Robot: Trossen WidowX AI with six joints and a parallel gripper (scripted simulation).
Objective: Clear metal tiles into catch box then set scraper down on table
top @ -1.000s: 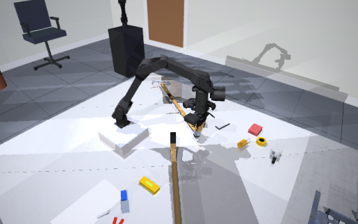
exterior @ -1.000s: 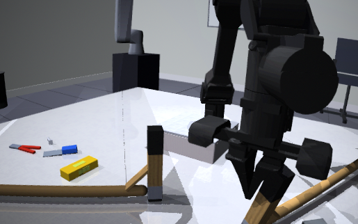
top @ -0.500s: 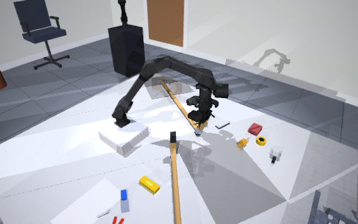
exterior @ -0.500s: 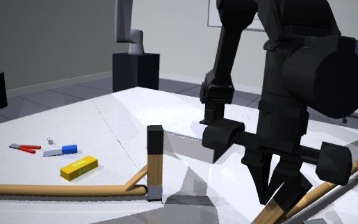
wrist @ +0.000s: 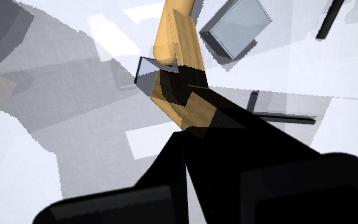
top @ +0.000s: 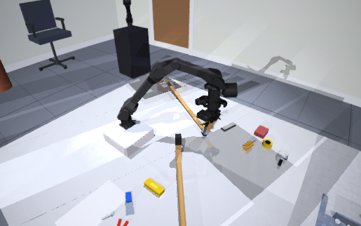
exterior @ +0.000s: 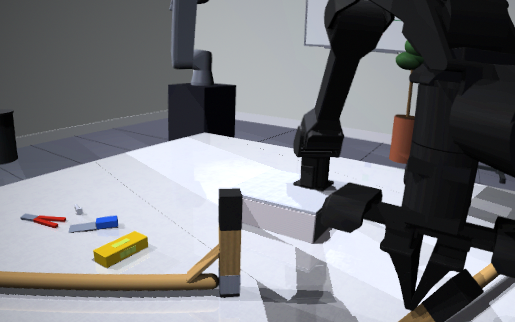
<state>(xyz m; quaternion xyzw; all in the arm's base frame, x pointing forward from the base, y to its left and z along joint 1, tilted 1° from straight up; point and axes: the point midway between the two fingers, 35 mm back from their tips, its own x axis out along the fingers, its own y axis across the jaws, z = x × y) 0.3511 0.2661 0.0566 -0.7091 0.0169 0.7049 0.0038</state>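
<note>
The long scraper is 170 mm ahead of my gripper tip, 440 mm to the right of it and 30 mm below it. From my gripper tip the other things lie so: yellow tape roll 270 mm ahead, 130 mm to the left, 80 mm below; then red block 210 mm ahead, 200 mm to the left, 80 mm below; then orange piece 200 mm ahead, 60 mm to the left, 70 mm below.
</note>
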